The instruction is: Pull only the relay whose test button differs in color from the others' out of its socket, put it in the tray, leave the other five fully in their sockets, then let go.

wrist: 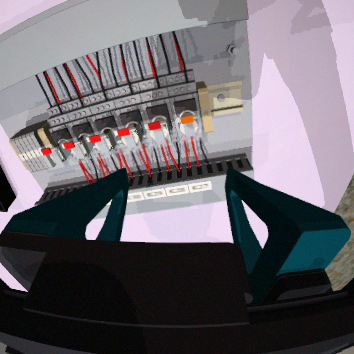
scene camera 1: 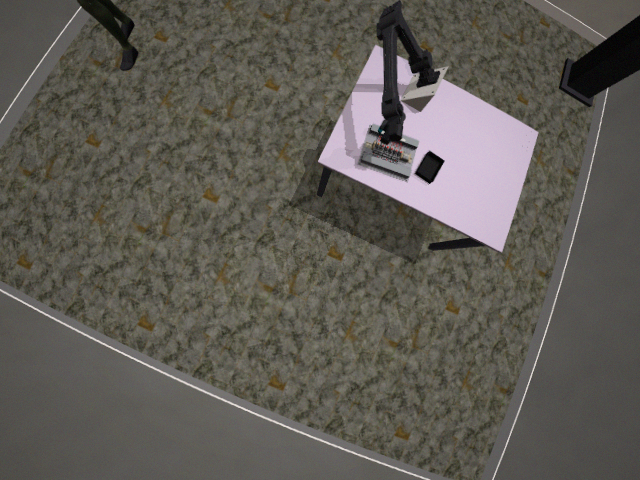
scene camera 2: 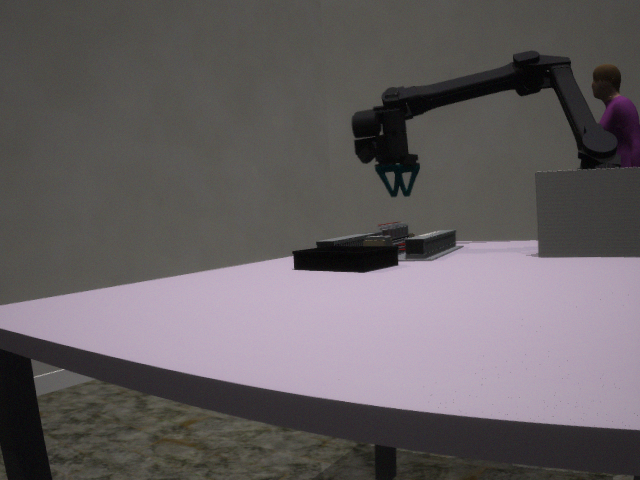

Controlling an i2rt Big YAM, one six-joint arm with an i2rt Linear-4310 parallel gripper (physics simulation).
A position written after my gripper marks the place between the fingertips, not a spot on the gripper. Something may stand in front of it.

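Note:
There is a grey panel [wrist: 202, 47] here. I can see a relay [wrist: 49, 150] and a relay [wrist: 127, 131], and with them a relay [wrist: 155, 121] and a relay [wrist: 185, 112]. My own gripper [scene camera 2: 400, 196] is visible as well, and the wrist view [wrist: 176, 176] has it too.

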